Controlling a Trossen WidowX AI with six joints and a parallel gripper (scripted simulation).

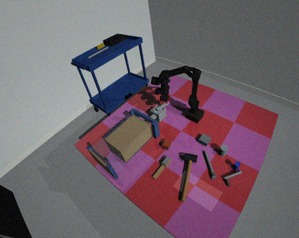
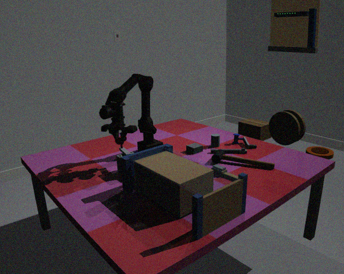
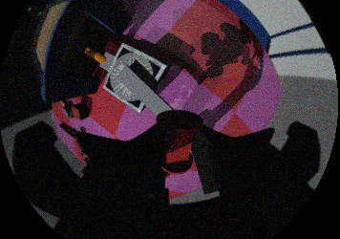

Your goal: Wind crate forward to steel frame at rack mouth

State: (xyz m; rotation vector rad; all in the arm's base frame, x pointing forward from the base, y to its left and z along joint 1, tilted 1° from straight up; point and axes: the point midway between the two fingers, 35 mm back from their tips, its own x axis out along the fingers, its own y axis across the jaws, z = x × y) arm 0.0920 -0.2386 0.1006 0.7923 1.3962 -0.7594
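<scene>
My gripper tip is now 30 mm short of the red-knobbed winch handle and 20 mm above it. The rest, counted from my gripper tip: frame 250 mm ahead, 20 mm below; red knob 10 mm behind, 10 mm to the left, 10 mm above; grey winch 80 mm ahead, 20 mm to the right, 90 mm below.
</scene>
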